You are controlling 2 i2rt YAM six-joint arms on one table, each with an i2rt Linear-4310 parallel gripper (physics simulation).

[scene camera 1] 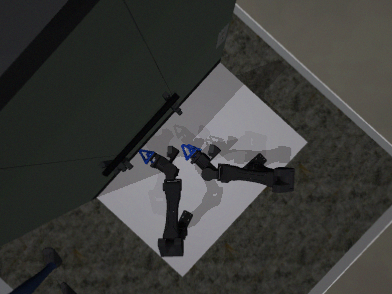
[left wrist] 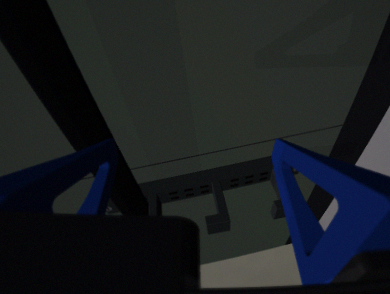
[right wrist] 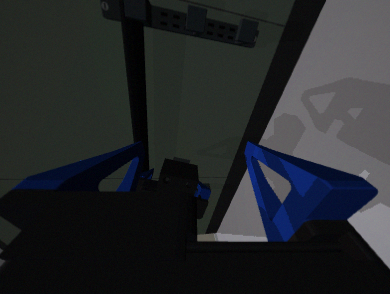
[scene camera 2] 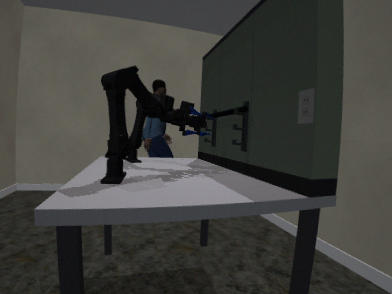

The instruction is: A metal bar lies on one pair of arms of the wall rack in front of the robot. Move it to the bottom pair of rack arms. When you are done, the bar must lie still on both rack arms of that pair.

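The black metal bar [scene camera 1: 140, 135] lies on the top pair of arms of the wall rack [scene camera 2: 245, 125]; it also shows in scene camera 2 [scene camera 2: 228, 112]. The middle and bottom arms [scene camera 2: 236, 142] are empty. My left gripper [scene camera 1: 146, 156] is open and empty, just short of the bar near its lower-left end. My right gripper [scene camera 1: 190, 151] is open and empty, farther from the bar, near its middle. In the left wrist view the bar [left wrist: 80, 105] runs slantwise past the left finger of the gripper [left wrist: 194, 143]. In the right wrist view the bar [right wrist: 135, 87] stands ahead of the gripper [right wrist: 194, 146].
The dark green wall [scene camera 1: 107, 73] carries the rack, with a black baseboard [scene camera 2: 270, 175] along the white table [scene camera 1: 212, 186]. A wall outlet [scene camera 2: 305, 105] is to the right of the rack. A person [scene camera 2: 158, 125] stands behind the arms.
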